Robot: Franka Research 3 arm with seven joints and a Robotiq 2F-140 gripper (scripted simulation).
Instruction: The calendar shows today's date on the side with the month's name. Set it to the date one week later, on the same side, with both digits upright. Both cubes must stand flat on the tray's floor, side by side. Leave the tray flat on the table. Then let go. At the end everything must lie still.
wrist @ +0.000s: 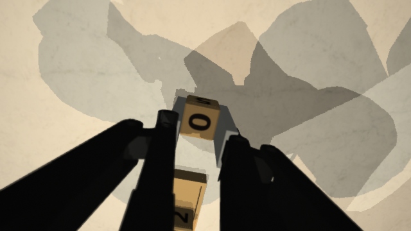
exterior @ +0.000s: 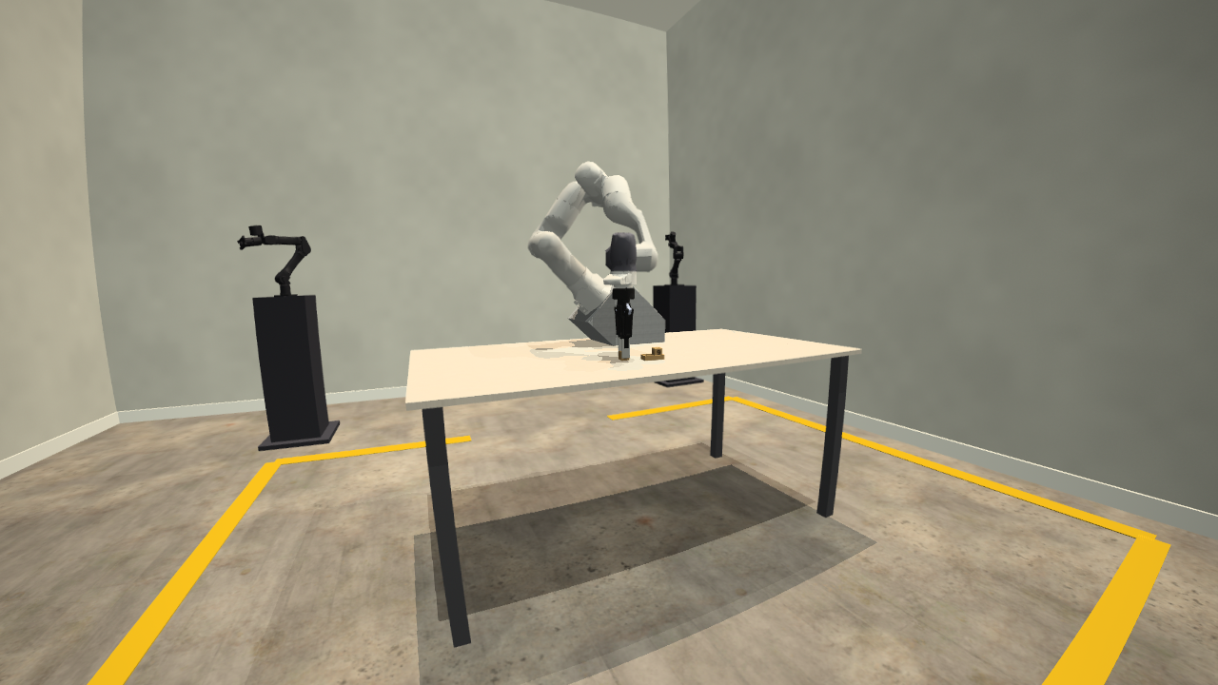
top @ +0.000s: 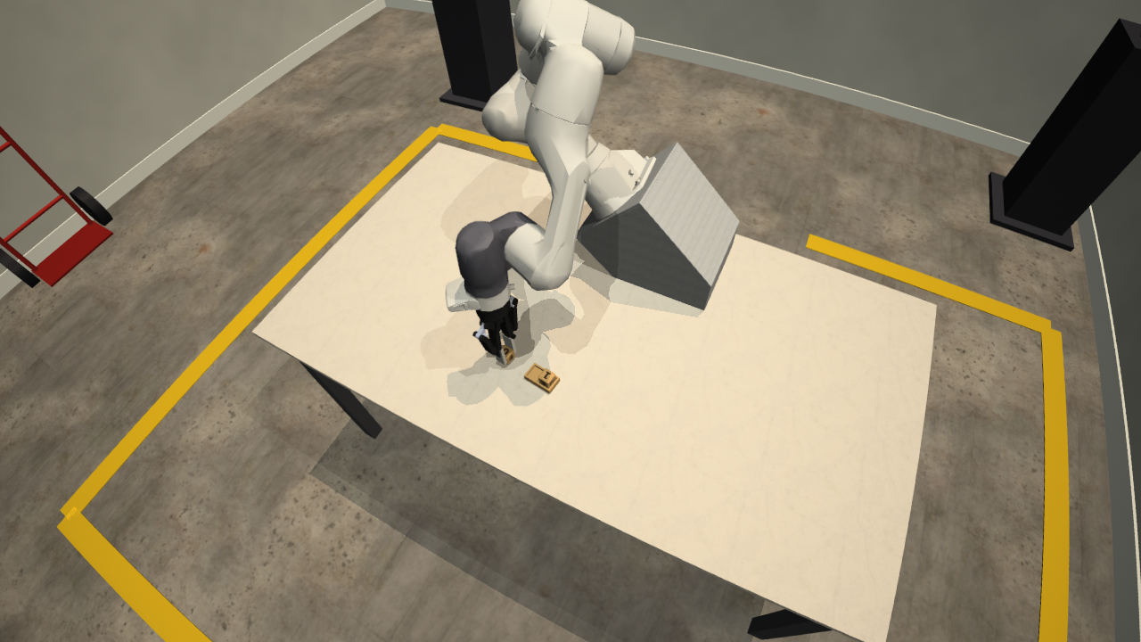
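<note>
Right now the wooden digit cube is 3 cm below my hand. The rest, counted from my hand: wooden tray: 11 cm to the left, 4 cm below, 1 cm ahead.
</note>
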